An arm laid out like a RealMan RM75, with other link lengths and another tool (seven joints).
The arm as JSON. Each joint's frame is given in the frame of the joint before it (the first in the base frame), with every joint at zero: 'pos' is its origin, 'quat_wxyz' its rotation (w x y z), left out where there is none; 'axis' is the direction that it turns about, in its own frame. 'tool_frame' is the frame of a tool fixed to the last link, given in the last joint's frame.
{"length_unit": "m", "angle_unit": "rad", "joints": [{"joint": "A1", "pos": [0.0, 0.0, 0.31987], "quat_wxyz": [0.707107, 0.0, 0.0, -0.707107], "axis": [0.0, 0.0, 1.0]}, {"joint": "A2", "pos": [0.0, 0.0, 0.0], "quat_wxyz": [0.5, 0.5, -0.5, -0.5], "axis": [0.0, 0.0, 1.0]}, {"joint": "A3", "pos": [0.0, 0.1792, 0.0], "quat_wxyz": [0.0, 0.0, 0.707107, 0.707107], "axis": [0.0, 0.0, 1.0]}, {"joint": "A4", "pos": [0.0, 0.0, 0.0], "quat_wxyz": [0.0, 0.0, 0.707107, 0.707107], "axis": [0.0, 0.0, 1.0]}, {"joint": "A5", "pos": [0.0, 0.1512, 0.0], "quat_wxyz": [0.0, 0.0, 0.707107, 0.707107], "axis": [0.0, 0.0, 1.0]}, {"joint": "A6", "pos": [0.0, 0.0, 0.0], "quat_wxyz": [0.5, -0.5, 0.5, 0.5], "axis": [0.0, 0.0, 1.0]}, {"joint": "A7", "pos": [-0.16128, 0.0, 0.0], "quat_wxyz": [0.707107, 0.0, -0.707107, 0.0], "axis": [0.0, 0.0, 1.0]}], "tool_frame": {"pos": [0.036, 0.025, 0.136], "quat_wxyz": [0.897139, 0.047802, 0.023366, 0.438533]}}
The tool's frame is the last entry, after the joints.
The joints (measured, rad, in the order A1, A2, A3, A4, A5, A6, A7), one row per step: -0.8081, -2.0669, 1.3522, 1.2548, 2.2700, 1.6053, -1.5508; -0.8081, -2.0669, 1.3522, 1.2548, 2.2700, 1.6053, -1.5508; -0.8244, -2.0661, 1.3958, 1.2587, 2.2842, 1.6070, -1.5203; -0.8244, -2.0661, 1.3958, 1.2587, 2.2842, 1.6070, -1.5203; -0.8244, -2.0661, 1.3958, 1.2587, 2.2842, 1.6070, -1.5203; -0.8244, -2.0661, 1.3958, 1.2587, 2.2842, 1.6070, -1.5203; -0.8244, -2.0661, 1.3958, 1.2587, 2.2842, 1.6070, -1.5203; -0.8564, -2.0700, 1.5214, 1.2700, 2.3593, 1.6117, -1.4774; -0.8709, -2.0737, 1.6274, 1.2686, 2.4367, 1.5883, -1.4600; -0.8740, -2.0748, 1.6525, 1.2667, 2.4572, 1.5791, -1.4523; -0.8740, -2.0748, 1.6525, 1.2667, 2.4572, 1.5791, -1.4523; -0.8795, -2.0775, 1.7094, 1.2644, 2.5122, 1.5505, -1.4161; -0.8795, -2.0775, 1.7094, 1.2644, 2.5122, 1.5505, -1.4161; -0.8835, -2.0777, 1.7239, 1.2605, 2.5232, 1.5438, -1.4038; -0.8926, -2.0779, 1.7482, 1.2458, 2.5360, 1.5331, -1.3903
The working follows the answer.
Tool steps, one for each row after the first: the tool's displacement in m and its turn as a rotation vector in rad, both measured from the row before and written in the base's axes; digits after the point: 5 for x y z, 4 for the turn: 0.00000, 0.00000, 0.00000, 0.0000, 0.0000, 0.0000; -0.00517, -0.00163, -0.00109, -0.0243, 0.0430, -0.0699; 0.00000, 0.00000, 0.00000, 0.0000, 0.0000, 0.0000; 0.00000, 0.00000, 0.00000, 0.0000, 0.0000, 0.0000; 0.00000, 0.00000, 0.00000, 0.0000, 0.0000, 0.0000; 0.00000, 0.00000, 0.00000, 0.0000, 0.0000, 0.0000; -0.02411, -0.00208, 0.00108, -0.0496, 0.1459, -0.1458; -0.02218, 0.00694, 0.00370, -0.0094, 0.1196, -0.0994; -0.00503, 0.00319, 0.00122, -0.0005, 0.0280, -0.0282; 0.00000, 0.00000, 0.00000, 0.0000, 0.0000, 0.0000; -0.01051, 0.01200, 0.00392, -0.0003, 0.0655, -0.0879; 0.00000, 0.00000, 0.00000, 0.0000, 0.0000, 0.0000; -0.00222, 0.00282, 0.00093, -0.0044, 0.0170, -0.0242; -0.00424, 0.00277, 0.00098, -0.0091, 0.0276, -0.0283
Tool pose at each row, in the base's axes (x y z in m, rotation vector in rad; rounded; the steps above come from the unrounded poses): -0.12766, 0.24887, -0.04963, 0.3406, -2.9943, 0.0367; -0.12766, 0.24887, -0.04963, 0.3406, -2.9943, 0.0367; -0.13283, 0.24724, -0.05072, 0.2310, -2.9580, 0.0582; -0.13283, 0.24724, -0.05072, 0.2310, -2.9580, 0.0582; -0.13283, 0.24724, -0.05072, 0.2310, -2.9580, 0.0582; -0.13283, 0.24724, -0.05072, 0.2310, -2.9580, 0.0582; -0.13283, 0.24724, -0.05072, 0.2310, -2.9580, 0.0582; -0.15695, 0.24516, -0.04965, 0.0117, -2.8146, 0.0914; -0.17913, 0.25211, -0.04595, -0.1208, -2.6899, 0.0781; -0.18416, 0.25530, -0.04473, -0.1565, -2.6594, 0.0713; -0.18416, 0.25530, -0.04473, -0.1565, -2.6594, 0.0713; -0.19467, 0.26730, -0.04082, -0.2664, -2.5836, 0.0475; -0.19467, 0.26730, -0.04082, -0.2664, -2.5836, 0.0475; -0.19689, 0.27011, -0.03989, -0.2976, -2.5633, 0.0466; -0.20113, 0.27288, -0.03891, -0.3344, -2.5315, 0.0515

